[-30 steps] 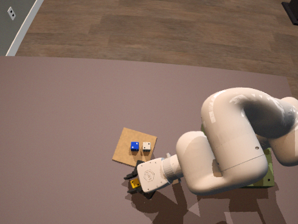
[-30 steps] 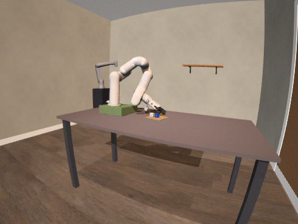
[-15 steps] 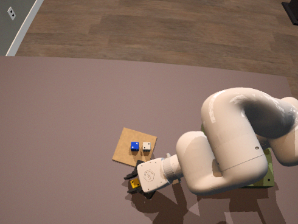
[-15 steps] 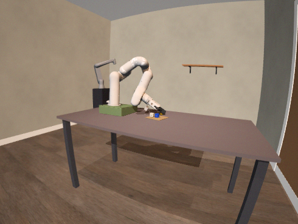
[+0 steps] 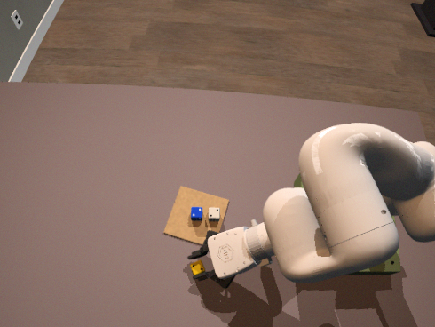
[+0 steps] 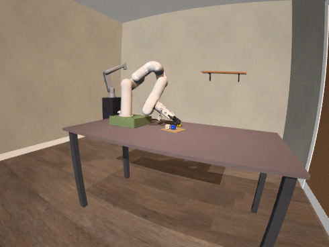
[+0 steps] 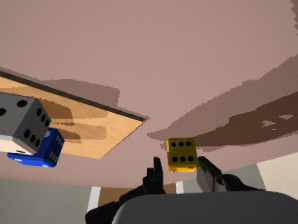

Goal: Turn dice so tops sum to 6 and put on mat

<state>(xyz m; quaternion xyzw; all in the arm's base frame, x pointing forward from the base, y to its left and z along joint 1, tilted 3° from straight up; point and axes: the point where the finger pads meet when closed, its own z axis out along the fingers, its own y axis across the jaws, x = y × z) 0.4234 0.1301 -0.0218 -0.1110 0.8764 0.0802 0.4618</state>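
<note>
The yellow die lies 20 mm below my hand. The rest, counted from my hand: blue die 140 mm to the right, 20 mm below, 10 mm ahead; tan mat 140 mm to the right, 40 mm below, 10 mm ahead; white die 140 mm to the right, 40 mm behind, 20 mm below.
</note>
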